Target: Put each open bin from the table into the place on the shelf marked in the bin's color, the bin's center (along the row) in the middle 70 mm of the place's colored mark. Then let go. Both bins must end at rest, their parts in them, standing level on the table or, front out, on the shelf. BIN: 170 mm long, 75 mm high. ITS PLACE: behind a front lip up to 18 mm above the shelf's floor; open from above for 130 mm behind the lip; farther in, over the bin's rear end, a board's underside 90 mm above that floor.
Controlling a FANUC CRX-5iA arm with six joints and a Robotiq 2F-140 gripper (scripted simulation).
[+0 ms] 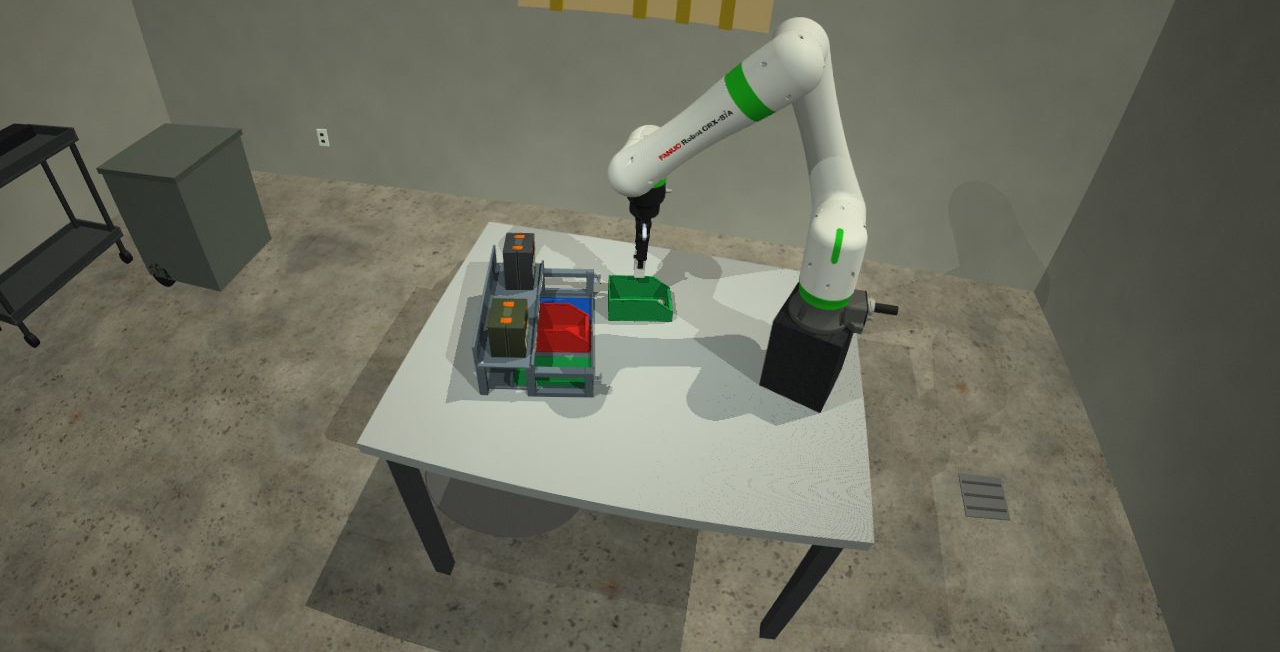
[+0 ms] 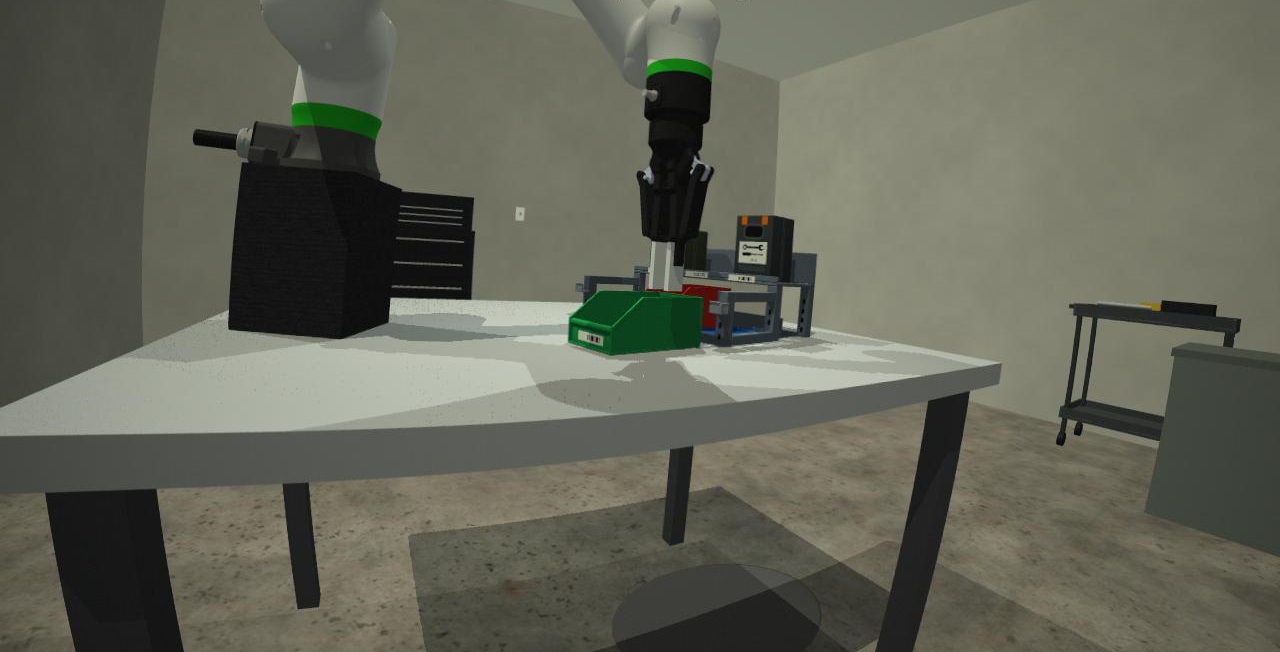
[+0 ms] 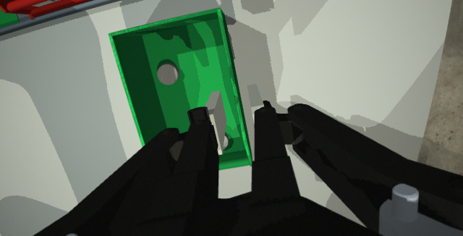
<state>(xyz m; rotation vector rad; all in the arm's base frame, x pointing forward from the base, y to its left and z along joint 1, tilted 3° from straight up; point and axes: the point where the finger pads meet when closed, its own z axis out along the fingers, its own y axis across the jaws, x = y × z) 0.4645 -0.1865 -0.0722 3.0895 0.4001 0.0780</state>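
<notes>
The green bin lies 2 cm behind my hand, 5 cm to the left of it and 8 cm below it. The rest, counted from my hand: red bin: 17 cm ahead, 22 cm to the left, 7 cm below.
</notes>
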